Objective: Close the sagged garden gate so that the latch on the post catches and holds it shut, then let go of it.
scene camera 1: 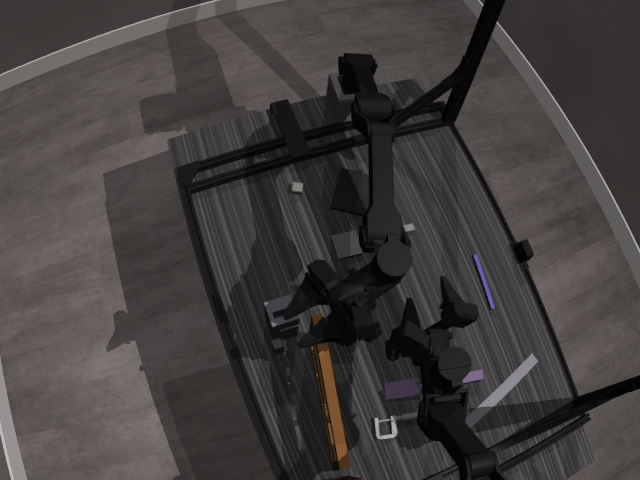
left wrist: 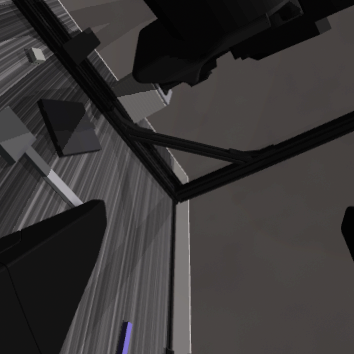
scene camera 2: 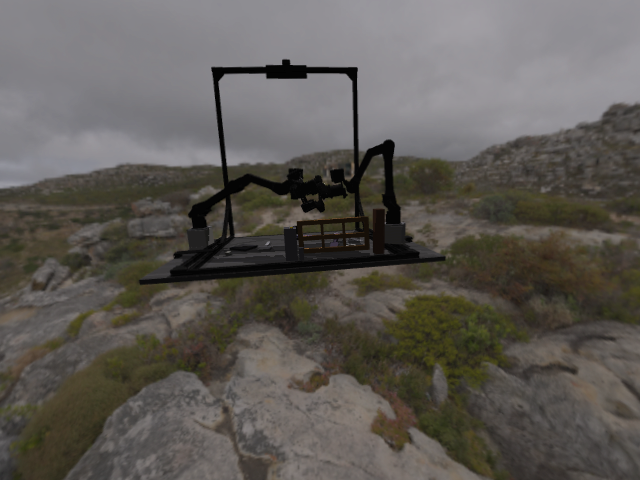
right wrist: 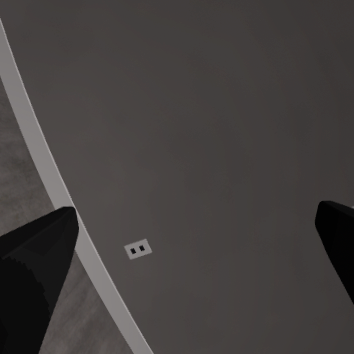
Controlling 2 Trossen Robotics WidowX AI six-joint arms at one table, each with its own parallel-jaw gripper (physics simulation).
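Pixels of known places: left gripper, between the fingertips: (scene camera 1: pixel 425 287) (left wrist: pixel 228 215); right gripper, between the fingertips: (scene camera 1: pixel 291 332) (scene camera 2: pixel 307 193) (right wrist: pixel 200 216); left arm's base, origin of its link: (scene camera 2: pixel 393 223); right arm's base, origin of its link: (scene camera 1: pixel 352 84) (scene camera 2: pixel 199 227).
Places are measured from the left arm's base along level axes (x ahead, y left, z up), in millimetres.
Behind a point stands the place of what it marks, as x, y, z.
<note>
The orange-brown gate (scene camera 1: pixel 332 408) @(182, 247, 51) (scene camera 2: pixel 310 222) @(296, 310, 38) stands upright between the grey latch post (scene camera 1: pixel 281 308) @(352, 396, 26) (scene camera 2: pixel 291 243) @(330, 416, -38) and the brown hinge post (scene camera 2: pixel 378 230) @(23, 185, -7). In scene camera 2 its left end appears close beside the grey post. The latch is too small and dark to tell whether it has caught. My right gripper (scene camera 1: pixel 292 330) @(274, 356, 170) (right wrist: pixel 200 216) @(274, 356, 170) is open and empty, above the gate's free end and the grey post, hiding part of both in scene camera 1. My left gripper (scene camera 1: pixel 426 289) @(427, 152, 148) (left wrist: pixel 228 215) @(427, 152, 148) is open and empty, to the right of the gate in scene camera 1, apart from it.
A purple tool (scene camera 1: pixel 401 389) @(284, 103, -109), a white clamp (scene camera 1: pixel 386 436) @(168, 106, -104) and a pale strip (scene camera 1: pixel 509 384) @(352, -163, -112) lie near the left arm. A violet bar (scene camera 1: pixel 483 281) @(589, -32, -104) (left wrist: pixel 126 337) @(629, -9, -104) lies at the right. A dark plate (scene camera 1: pixel 346 193) @(707, 348, -103) (left wrist: pixel 65 127) @(696, 323, -103), a grey plate (scene camera 1: pixel 346 244) @(579, 314, -101) and a small white cube (scene camera 1: pixel 297 187) @(682, 462, -96) lie near the right arm.
</note>
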